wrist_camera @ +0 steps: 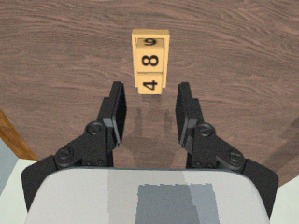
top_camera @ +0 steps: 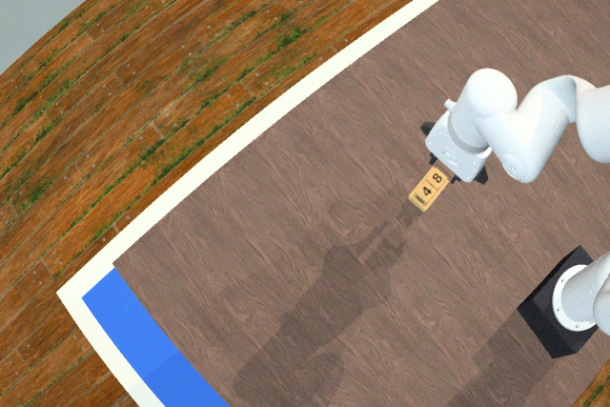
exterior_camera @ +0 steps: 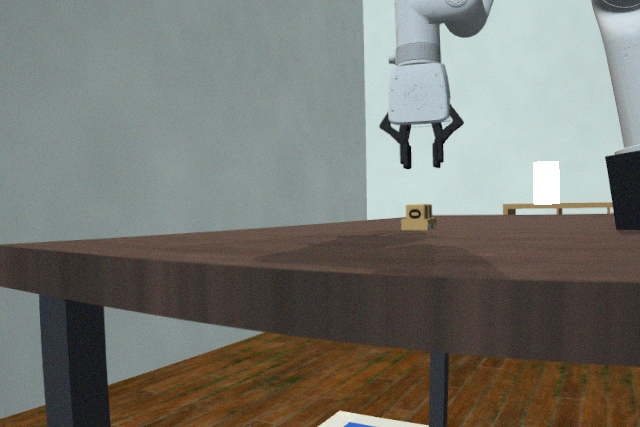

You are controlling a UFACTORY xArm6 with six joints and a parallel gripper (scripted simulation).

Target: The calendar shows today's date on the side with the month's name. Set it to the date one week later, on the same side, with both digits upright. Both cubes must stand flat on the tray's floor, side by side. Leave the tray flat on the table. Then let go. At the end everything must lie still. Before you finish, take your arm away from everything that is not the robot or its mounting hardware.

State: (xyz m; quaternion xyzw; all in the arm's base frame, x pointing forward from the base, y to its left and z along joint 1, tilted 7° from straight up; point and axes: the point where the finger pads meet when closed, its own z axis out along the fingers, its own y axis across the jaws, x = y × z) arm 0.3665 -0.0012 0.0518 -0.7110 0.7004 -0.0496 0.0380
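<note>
The wooden cube is 9 cm below my hand. Round my hand: tray (2 cm to the left, 11 cm below).
</note>
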